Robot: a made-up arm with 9 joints. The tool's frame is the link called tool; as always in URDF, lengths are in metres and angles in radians. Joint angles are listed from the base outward.
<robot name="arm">
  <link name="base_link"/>
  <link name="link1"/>
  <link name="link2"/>
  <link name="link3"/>
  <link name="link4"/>
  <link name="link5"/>
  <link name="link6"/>
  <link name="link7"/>
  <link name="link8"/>
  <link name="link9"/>
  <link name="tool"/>
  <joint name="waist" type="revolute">
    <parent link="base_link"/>
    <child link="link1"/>
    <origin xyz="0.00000 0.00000 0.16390"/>
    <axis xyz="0 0 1"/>
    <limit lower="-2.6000" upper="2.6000"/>
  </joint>
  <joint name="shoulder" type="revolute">
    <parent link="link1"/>
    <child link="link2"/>
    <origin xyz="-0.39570 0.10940 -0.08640"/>
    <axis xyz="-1 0 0"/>
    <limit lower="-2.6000" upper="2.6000"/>
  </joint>
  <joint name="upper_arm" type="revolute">
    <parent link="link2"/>
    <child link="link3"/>
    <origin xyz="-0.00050 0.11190 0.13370"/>
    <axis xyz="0 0 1"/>
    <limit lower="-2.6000" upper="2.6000"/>
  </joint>
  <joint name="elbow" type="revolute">
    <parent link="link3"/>
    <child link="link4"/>
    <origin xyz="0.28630 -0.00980 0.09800"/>
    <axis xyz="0 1 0"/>
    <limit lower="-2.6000" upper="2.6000"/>
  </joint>
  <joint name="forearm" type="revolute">
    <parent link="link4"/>
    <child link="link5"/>
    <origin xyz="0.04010 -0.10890 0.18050"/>
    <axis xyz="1 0 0"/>
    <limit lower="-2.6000" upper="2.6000"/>
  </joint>
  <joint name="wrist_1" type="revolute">
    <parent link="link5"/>
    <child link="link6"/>
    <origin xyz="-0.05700 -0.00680 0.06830"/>
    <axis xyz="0 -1 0"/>
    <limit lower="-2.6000" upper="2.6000"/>
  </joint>
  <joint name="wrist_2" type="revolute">
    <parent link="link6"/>
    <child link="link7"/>
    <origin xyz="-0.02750 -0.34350 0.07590"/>
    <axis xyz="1 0 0"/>
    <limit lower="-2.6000" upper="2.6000"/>
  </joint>
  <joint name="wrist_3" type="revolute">
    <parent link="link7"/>
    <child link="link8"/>
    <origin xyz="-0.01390 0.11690 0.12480"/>
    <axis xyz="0 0 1"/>
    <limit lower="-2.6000" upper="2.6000"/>
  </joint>
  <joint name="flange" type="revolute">
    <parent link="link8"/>
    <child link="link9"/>
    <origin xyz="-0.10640 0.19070 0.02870"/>
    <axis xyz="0 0 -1"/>
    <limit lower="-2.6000" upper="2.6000"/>
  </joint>
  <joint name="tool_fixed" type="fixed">
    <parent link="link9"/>
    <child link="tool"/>
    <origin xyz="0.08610 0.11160 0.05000"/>
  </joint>
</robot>
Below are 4 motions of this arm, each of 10 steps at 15 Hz.
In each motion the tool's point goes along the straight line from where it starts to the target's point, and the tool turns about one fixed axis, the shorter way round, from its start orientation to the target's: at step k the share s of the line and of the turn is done. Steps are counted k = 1, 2, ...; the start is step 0. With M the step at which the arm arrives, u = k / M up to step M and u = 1 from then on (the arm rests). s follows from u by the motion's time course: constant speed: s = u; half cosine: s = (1 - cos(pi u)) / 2; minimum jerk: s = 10 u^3 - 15 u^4 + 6 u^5.
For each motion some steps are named. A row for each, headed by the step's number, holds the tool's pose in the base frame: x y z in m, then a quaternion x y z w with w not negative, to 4 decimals.
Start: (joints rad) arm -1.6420 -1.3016 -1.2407 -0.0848 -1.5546 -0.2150 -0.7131 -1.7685 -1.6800
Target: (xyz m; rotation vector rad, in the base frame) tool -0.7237 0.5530 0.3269 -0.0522 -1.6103 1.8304
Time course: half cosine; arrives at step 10
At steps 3, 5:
3: -0.4610 0.3672 -0.0853 0.1740 0.7578 -0.5281 0.3414
5: -0.5583 0.4360 0.0673 0.1244 0.7559 -0.6366 0.0895

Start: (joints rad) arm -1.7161 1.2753 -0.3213 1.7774 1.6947 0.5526 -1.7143 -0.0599 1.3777
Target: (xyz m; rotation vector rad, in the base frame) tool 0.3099 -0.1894 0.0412 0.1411 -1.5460 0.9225
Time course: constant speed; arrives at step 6
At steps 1, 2, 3, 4, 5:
1: 0.2890 0.0399 0.0862 0.2825 -0.5639 0.3861 0.6732
2: 0.2932 -0.0060 0.0772 0.2393 -0.5887 0.3911 0.6658
3: 0.2973 -0.0518 0.0682 0.1954 -0.6119 0.3951 0.6567
4: 0.3015 -0.0977 0.0592 0.1511 -0.6337 0.3981 0.6459
5: 0.3057 -0.1435 0.0502 0.1064 -0.6538 0.4001 0.6334

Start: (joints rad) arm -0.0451 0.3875 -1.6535 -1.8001 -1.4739 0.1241 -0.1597 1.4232 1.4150
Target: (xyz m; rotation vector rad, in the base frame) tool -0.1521 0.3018 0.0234 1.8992 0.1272 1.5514
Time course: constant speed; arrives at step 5
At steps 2, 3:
2: -0.1938 0.2529 -0.0050 0.7156 0.1008 0.6175 0.3104
3: -0.1799 0.2692 0.0045 0.7202 0.0835 0.6103 0.3192

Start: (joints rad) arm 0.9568 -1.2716 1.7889 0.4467 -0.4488 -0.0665 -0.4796 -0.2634 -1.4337
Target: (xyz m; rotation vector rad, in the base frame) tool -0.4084 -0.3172 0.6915 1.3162 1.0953 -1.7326
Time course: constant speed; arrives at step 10
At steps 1, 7, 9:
1: -0.0910 -0.5581 0.5508 0.1905 0.5715 -0.7874 0.1306
7: -0.3026 -0.3975 0.6446 0.4093 0.4821 -0.7226 0.2791
9: -0.3731 -0.3440 0.6759 0.4755 0.4430 -0.6874 0.3241

